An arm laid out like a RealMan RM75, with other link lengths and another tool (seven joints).
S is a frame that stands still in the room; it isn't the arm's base.
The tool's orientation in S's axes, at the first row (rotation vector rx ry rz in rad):
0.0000 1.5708 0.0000
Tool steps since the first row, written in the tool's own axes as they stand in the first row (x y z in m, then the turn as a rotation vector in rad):
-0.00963 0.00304 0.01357 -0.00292 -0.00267 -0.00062
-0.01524 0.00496 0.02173 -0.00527 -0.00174 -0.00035
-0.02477 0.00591 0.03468 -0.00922 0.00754 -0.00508
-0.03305 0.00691 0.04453 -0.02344 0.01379 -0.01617
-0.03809 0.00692 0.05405 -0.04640 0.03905 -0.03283
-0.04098 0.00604 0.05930 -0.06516 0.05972 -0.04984
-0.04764 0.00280 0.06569 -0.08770 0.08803 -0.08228
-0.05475 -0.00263 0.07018 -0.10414 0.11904 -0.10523
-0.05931 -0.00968 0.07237 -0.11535 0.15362 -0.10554
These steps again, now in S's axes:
0.01357 0.00304 0.00963 -0.00062 -0.00267 0.00292
0.02173 0.00496 0.01524 -0.00035 -0.00174 0.00527
0.03468 0.00591 0.02477 -0.00508 0.00754 0.00922
0.04453 0.00691 0.03305 -0.01617 0.01379 0.02344
0.05405 0.00692 0.03809 -0.03283 0.03905 0.04640
0.05930 0.00604 0.04098 -0.04984 0.05972 0.06516
0.06569 0.00280 0.04764 -0.08228 0.08803 0.08770
0.07018 -0.00263 0.05475 -0.10523 0.11904 0.10414
0.07237 -0.00968 0.05931 -0.10554 0.15362 0.11535

